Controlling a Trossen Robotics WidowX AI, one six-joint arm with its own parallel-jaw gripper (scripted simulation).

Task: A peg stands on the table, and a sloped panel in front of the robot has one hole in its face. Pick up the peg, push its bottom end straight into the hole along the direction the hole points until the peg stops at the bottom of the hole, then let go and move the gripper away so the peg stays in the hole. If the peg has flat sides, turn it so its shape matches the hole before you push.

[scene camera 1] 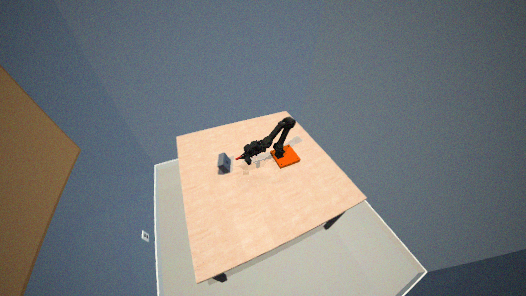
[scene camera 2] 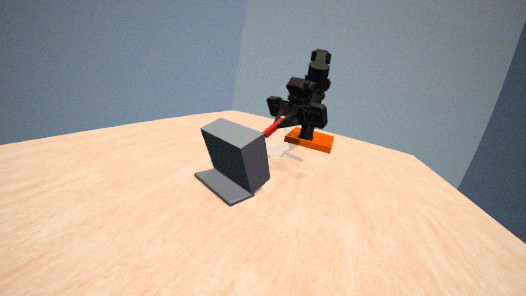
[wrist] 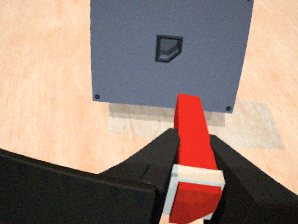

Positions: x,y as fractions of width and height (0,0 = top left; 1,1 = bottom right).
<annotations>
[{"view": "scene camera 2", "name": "my gripper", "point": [0.52,0.43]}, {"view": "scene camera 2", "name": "grey sloped panel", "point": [0.46,0.52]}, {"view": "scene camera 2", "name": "thin grey foot plate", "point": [0.44,0.65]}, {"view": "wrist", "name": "my gripper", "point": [0.64,0.63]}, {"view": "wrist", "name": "grey sloped panel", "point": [0.41,0.30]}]
</annotations>
